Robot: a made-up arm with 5 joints. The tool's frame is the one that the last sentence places.
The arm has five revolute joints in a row. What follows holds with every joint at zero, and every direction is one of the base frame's.
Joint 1 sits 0.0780 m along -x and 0.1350 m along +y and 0.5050 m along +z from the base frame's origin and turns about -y.
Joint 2 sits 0.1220 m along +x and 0.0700 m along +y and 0.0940 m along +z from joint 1 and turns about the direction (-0.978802, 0.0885, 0.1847).
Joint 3 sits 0.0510 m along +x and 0.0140 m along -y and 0.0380 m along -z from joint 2 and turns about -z.
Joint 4 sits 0.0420 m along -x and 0.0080 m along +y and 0.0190 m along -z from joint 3 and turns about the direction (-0.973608, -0.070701, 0.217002).
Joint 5 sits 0.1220 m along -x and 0.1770 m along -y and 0.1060 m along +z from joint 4 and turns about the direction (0.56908, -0.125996, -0.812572).
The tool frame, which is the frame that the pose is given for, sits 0.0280 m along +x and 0.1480 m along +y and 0.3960 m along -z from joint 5; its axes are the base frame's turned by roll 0.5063, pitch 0.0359 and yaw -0.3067 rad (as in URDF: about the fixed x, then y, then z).
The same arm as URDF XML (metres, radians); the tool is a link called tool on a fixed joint. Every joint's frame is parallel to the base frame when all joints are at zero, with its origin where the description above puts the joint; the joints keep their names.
<robot name="arm">
<link name="base"/>
<link name="link1"/>
<link name="link2"/>
<link name="link3"/>
<link name="link4"/>
<link name="link5"/>
<link name="tool"/>
<joint name="joint 1" type="continuous"><parent link="base"/><child link="link1"/><origin xyz="-0.078 0.135 0.505"/><axis xyz="0 -1 0"/></joint>
<joint name="joint 2" type="continuous"><parent link="link1"/><child link="link2"/><origin xyz="0.122 0.07 0.094"/><axis xyz="-0.978802 0.0885 0.1847"/></joint>
<joint name="joint 3" type="continuous"><parent link="link2"/><child link="link3"/><origin xyz="0.051 -0.014 -0.038"/><axis xyz="0 0 -1"/></joint>
<joint name="joint 4" type="continuous"><parent link="link3"/><child link="link4"/><origin xyz="-0.042 0.008 -0.019"/><axis xyz="-0.973608 -0.070701 0.217002"/></joint>
<joint name="joint 5" type="continuous"><parent link="link4"/><child link="link5"/><origin xyz="-0.122 -0.177 0.106"/><axis xyz="0.56908 -0.125996 -0.812572"/></joint>
<joint name="tool_joint" type="fixed"><parent link="link5"/><child link="tool"/><origin xyz="0.028 0.148 -0.396" rpy="0.5063 0.0359 -0.3067"/></joint>
</robot>

